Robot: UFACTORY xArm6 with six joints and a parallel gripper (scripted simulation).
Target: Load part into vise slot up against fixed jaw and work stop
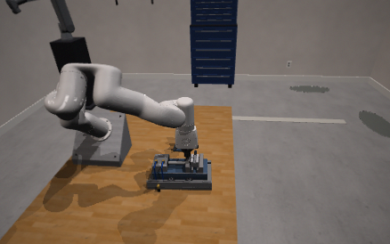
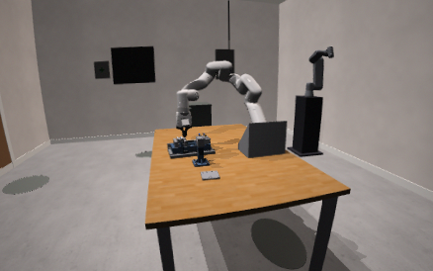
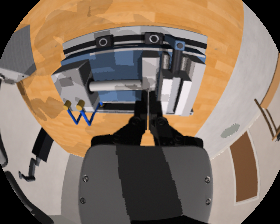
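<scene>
The part is 3 cm below my hand and 3 cm ahead of it. The rest, counted from my hand: air cylinder 13 cm behind, 5 cm below, 2 cm to the right; then air cylinder rod 5 cm below, 5 cm behind, 1 cm to the right.
</scene>
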